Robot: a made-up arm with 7 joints.
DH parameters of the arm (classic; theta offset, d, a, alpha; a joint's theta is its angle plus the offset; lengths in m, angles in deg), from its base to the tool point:
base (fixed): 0 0 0 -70
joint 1: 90 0 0 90
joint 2: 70 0 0 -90
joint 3: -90 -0.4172 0.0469 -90
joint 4: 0 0 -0.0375 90
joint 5: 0 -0.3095 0 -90
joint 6: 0 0 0 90
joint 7: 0 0 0 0
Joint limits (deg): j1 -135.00..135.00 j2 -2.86..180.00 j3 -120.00..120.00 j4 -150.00..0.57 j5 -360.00..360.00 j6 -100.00..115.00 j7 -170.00..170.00
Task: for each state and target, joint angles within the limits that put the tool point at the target. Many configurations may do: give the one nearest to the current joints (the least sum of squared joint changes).
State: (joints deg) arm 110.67 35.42 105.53 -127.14 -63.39 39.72 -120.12
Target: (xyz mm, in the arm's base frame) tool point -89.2 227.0 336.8
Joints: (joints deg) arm 120.71 32.71 120.00 -125.91 -63.39 39.72 -120.12
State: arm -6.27 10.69 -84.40 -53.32 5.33 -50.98 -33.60
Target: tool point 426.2 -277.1 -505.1
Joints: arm -42.43 -1.60 -73.24 -36.80 5.33 -50.98 -33.60
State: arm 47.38 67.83 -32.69 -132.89 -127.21 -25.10 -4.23
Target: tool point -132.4 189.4 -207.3
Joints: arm 67.47 88.13 -41.27 -145.89 -127.21 -25.10 -4.23
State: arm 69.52 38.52 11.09 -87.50 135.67 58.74 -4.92
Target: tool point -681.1 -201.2 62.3
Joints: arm 118.67 5.43 0.88 -39.56 135.67 58.74 -4.92
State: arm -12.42 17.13 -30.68 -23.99 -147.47 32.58 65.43
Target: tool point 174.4 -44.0 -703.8
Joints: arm -4.10 3.76 -34.28 -27.11 -147.47 32.58 65.43
